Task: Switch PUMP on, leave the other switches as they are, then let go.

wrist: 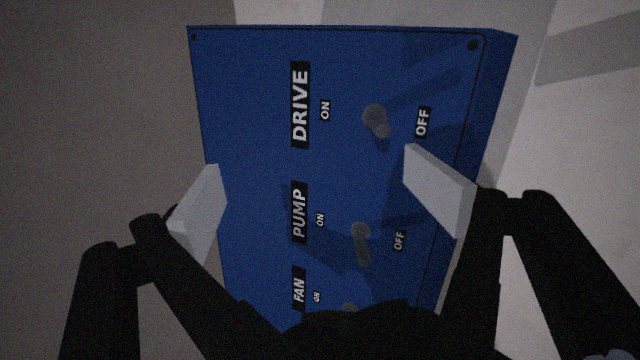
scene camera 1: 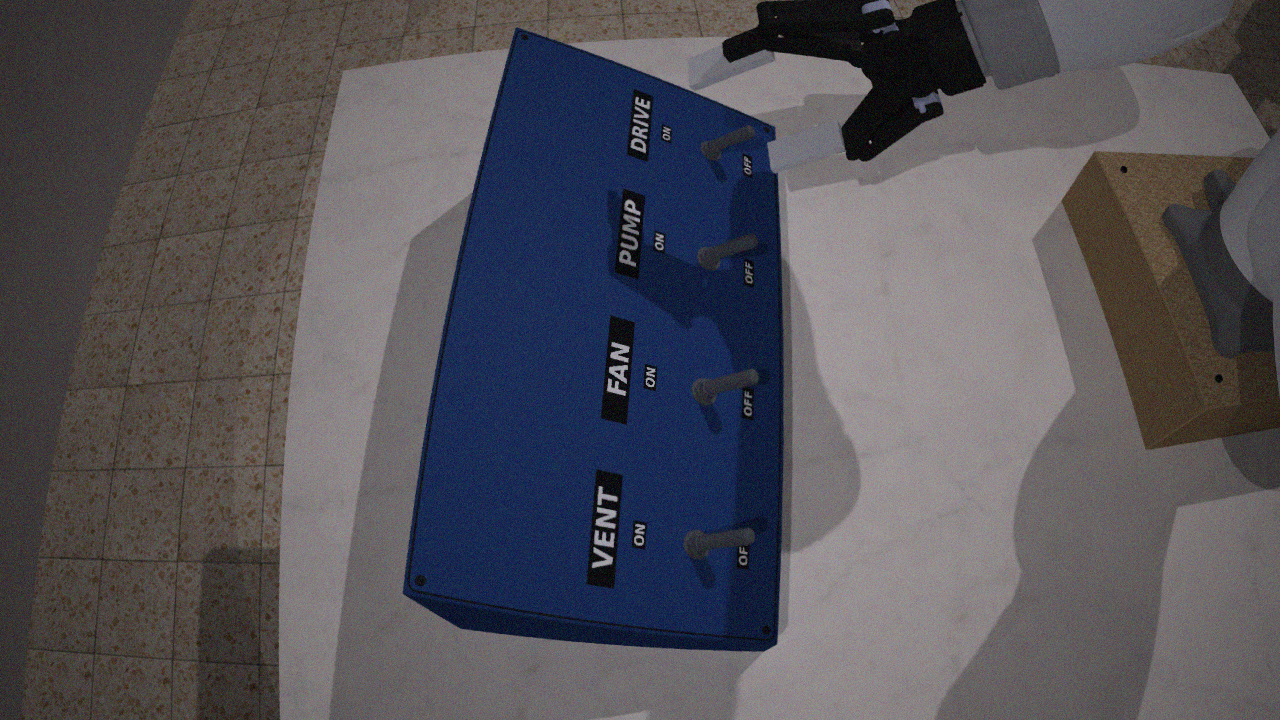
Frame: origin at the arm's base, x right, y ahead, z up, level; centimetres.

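Seen in the pictures: gripper, between the fingertips: [wrist: 315, 173] [scene camera 1: 733, 118]; arm's base, origin of its link: [scene camera 1: 1249, 281].
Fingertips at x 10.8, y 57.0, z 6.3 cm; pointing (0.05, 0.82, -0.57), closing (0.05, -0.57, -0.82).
Offsets run from my fingertips to a thing's top centre. Level surfaces: height alone.
The blue switch panel [scene camera 1: 537, 358] [wrist: 250, 125] carries four grey levers beside the labels DRIVE, PUMP, FAN and VENT. The PUMP lever @(dx -9.2, dy +0.4, dz -4.0 cm) [scene camera 1: 729, 251] [wrist: 361, 244] leans toward OFF in the scene view. The DRIVE lever @(dx +2.8, dy -0.6, dz -4.0 cm) [scene camera 1: 727, 142] [wrist: 376, 120], the FAN lever @(dx -21.1, dy +1.5, dz -4.0 cm) [scene camera 1: 726, 385] and the VENT lever @(dx -33.1, dy +2.6, dz -4.0 cm) [scene camera 1: 720, 540] lean the same way. Part of the FAN lever shows at the bottom of the wrist view. My gripper [scene camera 1: 733, 113] [wrist: 315, 173] is open and empty, near the DRIVE end of the panel, above and apart from the levers.
The panel stands on a pale table @(dz -17.0 cm) [scene camera 1: 939, 313]. A brown block [scene camera 1: 1118, 268] with the grey robot base on it is at the right. Tiled floor [scene camera 1: 134, 402] shows beyond the table's left edge.
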